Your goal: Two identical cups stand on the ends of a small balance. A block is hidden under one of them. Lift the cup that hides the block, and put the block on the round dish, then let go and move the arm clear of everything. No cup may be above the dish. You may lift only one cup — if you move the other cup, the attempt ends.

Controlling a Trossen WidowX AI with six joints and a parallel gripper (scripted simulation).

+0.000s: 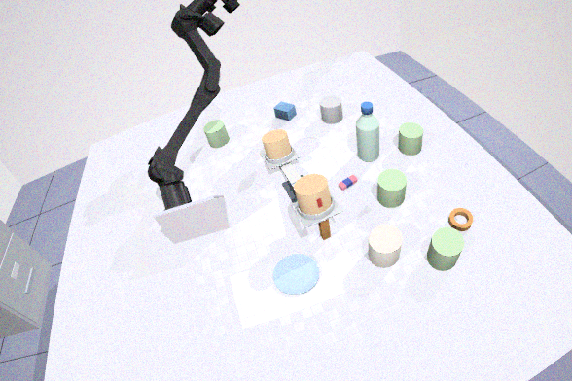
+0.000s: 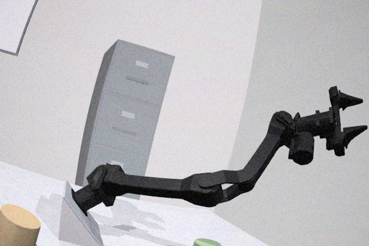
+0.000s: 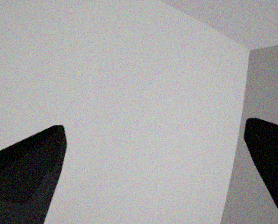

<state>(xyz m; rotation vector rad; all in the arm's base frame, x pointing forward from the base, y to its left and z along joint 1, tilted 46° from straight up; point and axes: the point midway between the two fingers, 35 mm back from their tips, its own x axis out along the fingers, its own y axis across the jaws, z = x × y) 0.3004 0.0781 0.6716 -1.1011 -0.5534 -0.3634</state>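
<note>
My gripper tip is 440 mm to the left of the teal block, 430 mm above it and 70 mm past it. Round my gripper tip: grey cylinder (440 mm below, 330 mm to the right, 170 mm ahead); bottle (540 mm to the right, 360 mm below, 160 mm ahead); grey balance (570 mm to the right, 440 mm below, 60 mm behind).
</note>
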